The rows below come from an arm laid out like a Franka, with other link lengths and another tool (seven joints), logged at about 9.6 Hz.
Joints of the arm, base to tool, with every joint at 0 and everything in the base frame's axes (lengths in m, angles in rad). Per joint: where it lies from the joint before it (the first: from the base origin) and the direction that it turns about. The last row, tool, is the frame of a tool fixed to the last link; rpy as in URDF.
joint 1: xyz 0 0 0.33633 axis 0 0 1
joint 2: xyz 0 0 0 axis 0 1 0
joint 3: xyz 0 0 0.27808 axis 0 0 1
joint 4: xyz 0.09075 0 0 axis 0 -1 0
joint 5: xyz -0.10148 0 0.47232 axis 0 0 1
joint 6: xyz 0 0 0 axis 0 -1 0
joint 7: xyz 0.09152 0 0 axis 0 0 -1
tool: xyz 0.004 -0.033 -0.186 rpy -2.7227 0 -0.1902
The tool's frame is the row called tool.
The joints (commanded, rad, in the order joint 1, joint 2, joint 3, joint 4, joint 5, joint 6, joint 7), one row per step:
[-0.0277, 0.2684, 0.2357, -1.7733, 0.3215, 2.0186, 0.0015]
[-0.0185, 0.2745, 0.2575, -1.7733, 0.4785, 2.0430, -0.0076]
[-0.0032, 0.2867, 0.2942, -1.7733, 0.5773, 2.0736, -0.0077]
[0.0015, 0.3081, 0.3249, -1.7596, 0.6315, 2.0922, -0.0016]
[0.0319, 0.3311, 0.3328, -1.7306, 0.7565, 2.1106, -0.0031]
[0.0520, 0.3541, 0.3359, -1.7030, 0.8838, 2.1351, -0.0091]
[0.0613, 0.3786, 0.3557, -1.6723, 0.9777, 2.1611, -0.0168]
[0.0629, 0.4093, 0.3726, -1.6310, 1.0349, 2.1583, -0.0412]
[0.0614, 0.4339, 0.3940, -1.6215, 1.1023, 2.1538, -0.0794]
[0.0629, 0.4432, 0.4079, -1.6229, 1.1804, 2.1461, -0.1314]
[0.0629, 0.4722, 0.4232, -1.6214, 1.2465, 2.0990, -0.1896]
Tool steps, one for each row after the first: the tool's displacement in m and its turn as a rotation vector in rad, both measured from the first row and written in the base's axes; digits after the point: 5 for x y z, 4 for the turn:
[-0.00368, 0.04038, 0.00259, 0.1431, 0.0144, -0.0419]
[-0.01117, 0.08632, 0.00229, 0.2370, 0.0268, -0.0520]
[-0.01446, 0.11591, 0.00122, 0.2942, 0.0402, -0.0605]
[-0.01604, 0.15516, 0.01009, 0.4080, 0.0609, -0.0944]
[-0.01267, 0.18241, 0.01911, 0.5201, 0.0776, -0.1463]
[-0.00987, 0.20872, 0.02909, 0.6103, 0.0863, -0.1789]
[-0.00553, 0.22677, 0.03777, 0.6778, 0.0910, -0.1735]
[-0.01010, 0.24511, 0.03391, 0.7428, 0.1137, -0.1662]
[-0.01567, 0.26111, 0.03493, 0.8121, 0.1246, -0.1549]
[-0.02793, 0.27977, 0.02475, 0.8819, 0.1691, -0.1158]

